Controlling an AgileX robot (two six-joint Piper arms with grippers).
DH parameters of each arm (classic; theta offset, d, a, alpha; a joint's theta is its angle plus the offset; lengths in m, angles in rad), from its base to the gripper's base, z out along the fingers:
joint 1: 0 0.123 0 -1.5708
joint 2: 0.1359 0 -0.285 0
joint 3: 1.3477 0 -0.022 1.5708
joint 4: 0 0.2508 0 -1.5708
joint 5: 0 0 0.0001 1.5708
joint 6: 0 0.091 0 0
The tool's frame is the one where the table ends.
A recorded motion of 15 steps. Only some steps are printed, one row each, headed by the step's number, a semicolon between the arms.
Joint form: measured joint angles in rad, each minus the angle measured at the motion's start. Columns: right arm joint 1, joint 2, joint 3, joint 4, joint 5, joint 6; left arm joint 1, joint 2, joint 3, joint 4, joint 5, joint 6.
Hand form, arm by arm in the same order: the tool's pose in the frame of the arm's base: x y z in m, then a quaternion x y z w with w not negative. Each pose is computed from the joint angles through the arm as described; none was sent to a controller.
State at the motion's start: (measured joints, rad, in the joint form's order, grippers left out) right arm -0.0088 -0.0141 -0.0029 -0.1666 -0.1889 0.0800; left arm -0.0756 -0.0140 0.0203 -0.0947 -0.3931 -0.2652
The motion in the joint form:
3: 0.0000 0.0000 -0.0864 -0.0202 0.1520 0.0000; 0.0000 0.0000 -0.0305 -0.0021 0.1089 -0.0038
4: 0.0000 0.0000 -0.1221 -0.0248 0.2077 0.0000; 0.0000 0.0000 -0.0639 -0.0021 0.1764 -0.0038
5: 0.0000 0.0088 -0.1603 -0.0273 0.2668 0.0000; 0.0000 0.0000 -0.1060 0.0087 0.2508 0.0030
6: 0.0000 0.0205 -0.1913 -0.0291 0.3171 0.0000; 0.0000 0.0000 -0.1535 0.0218 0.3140 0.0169
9: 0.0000 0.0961 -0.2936 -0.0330 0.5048 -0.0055; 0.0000 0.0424 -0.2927 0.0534 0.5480 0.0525
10: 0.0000 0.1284 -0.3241 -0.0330 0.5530 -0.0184; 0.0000 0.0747 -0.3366 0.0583 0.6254 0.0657
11: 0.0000 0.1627 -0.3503 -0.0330 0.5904 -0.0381; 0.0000 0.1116 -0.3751 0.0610 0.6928 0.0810
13: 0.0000 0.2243 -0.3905 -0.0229 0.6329 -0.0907; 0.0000 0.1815 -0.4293 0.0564 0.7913 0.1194
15: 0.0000 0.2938 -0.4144 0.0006 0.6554 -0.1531; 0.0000 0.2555 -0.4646 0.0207 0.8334 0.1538
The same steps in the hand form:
3: 0.0479 0.0002 0.2471 -0.03313 0.62165 -0.04303 0.78141; 0.0480 -0.0012 0.2423 -0.09032 0.54755 -0.17320 0.81365
4: 0.0456 -0.0007 0.2540 -0.03090 0.62918 -0.04776 0.77517; 0.0473 -0.0017 0.2476 -0.09007 0.56174 -0.17336 0.80392
5: 0.0440 -0.0018 0.2610 -0.02774 0.64039 -0.05164 0.76581; 0.0456 -0.0023 0.2552 -0.08372 0.57585 -0.16723 0.79587
6: 0.0432 -0.0027 0.2661 -0.02494 0.65197 -0.05465 0.75586; 0.0425 -0.0027 0.2653 -0.07429 0.58343 -0.15766 0.79324
9: 0.0454 -0.0060 0.2793 -0.01617 0.70986 -0.06554 0.70110; 0.0383 -0.0035 0.2878 -0.05461 0.63974 -0.12761 0.75596
10: 0.0475 -0.0069 0.2834 -0.01807 0.72689 -0.07157 0.68277; 0.0396 -0.0038 0.2936 -0.04996 0.66505 -0.11799 0.73572
11: 0.0505 -0.0075 0.2868 -0.02353 0.74194 -0.07920 0.66536; 0.0421 -0.0041 0.2983 -0.04502 0.68960 -0.10855 0.71459
13: 0.0571 -0.0079 0.2927 -0.04001 0.76227 -0.09231 0.63939; 0.0488 -0.0051 0.3035 -0.03349 0.73039 -0.09271 0.67588
15: 0.0670 -0.0074 0.2941 -0.06049 0.78295 -0.10012 0.61099; 0.0586 -0.0073 0.3072 -0.02865 0.75729 -0.09446 0.64557

